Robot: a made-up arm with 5 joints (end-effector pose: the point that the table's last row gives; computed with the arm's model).
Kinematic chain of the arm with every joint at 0, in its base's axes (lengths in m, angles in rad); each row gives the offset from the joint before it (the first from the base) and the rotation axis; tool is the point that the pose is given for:
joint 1: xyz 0 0 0.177 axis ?
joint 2: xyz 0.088 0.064 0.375 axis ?
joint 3: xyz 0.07 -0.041 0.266 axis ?
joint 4: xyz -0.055 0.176 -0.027 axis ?
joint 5: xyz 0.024 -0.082 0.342 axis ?
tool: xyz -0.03 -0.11 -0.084
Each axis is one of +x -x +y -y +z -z.
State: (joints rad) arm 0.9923 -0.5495 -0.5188 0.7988 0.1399
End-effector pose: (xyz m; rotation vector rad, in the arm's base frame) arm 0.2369 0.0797 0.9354 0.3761 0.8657 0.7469
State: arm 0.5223 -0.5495 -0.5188 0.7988 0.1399
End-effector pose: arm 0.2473 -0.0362 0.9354 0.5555 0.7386 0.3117
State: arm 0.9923 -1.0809 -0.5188 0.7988 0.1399
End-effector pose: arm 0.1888 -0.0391 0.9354 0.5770 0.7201 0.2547
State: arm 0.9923 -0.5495 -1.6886 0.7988 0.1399
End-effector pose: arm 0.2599 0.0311 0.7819 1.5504 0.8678 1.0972
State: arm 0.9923 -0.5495 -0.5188 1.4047 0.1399
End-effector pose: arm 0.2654 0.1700 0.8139 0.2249 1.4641 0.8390
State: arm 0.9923 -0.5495 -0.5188 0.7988 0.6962
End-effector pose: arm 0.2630 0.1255 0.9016 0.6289 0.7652 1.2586
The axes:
joint 1: +z
joint 2: +z
joint 3: -x
joint 4: +y
joint 5: +z

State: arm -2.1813 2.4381 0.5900 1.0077 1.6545
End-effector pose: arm 0.2934 -0.0142 0.7736 0.2372 1.2005 1.3996
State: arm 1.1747 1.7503 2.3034 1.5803 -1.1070
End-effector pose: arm -0.2827 0.2092 0.7257 0.0356 -1.5771 -0.3870
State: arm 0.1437 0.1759 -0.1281 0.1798 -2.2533
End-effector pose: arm 0.0605 0.1904 1.0744 -0.1599 0.2027 -1.9133
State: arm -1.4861 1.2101 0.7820 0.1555 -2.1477
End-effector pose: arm 0.1436 0.1595 0.8591 -0.7532 -0.7003 -2.3229
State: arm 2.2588 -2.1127 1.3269 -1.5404 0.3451
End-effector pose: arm -0.3399 -0.0399 0.8404 -1.2254 -1.2443 1.3719
